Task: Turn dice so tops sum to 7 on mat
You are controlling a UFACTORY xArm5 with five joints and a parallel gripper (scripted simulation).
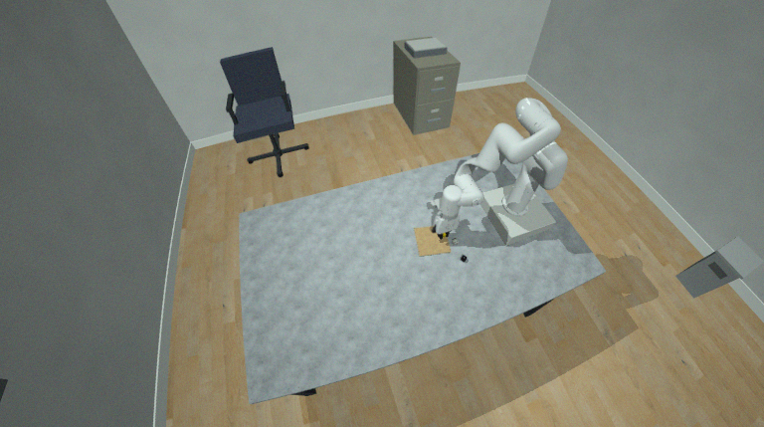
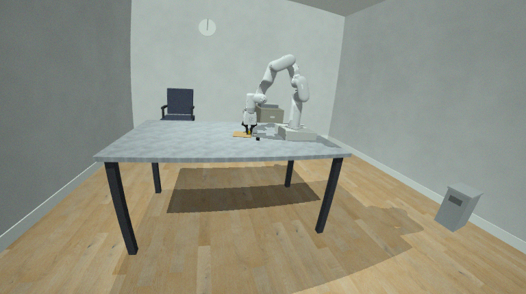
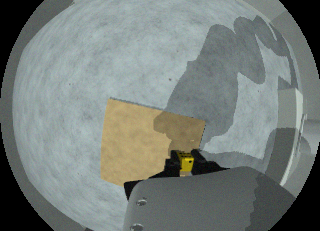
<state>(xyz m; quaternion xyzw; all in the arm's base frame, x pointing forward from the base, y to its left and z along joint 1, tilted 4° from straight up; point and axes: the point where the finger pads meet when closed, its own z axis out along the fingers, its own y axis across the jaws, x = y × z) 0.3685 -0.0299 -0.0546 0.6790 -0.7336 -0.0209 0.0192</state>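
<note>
The yellow die lies 10 mm below my hand. From my hand the other things lie so: white die 30 mm behind, 50 mm to the left, 20 mm below; black die 30 mm behind, 140 mm to the left, 20 mm below; tan mat 50 mm ahead, 30 mm below.
</note>
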